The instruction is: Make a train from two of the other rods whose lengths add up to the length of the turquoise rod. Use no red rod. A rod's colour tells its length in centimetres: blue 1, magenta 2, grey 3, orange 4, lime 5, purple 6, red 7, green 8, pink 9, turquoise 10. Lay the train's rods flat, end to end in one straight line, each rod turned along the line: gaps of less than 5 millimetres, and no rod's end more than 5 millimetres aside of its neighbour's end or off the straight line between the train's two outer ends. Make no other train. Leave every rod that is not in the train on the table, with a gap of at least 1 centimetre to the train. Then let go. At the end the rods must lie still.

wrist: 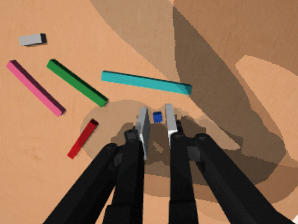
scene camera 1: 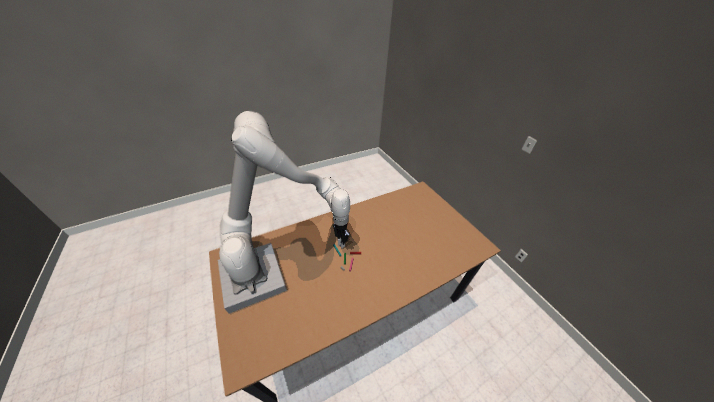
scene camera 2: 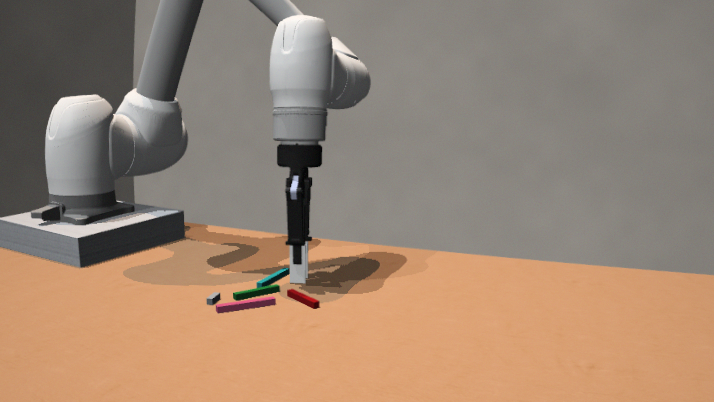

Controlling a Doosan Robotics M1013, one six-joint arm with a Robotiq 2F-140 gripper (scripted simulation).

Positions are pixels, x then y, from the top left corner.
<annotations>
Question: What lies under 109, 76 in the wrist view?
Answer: A turquoise rod.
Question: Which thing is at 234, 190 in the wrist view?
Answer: My gripper.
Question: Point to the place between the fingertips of my gripper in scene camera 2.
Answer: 299, 279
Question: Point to a green rod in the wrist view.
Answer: At 55, 66
</annotations>
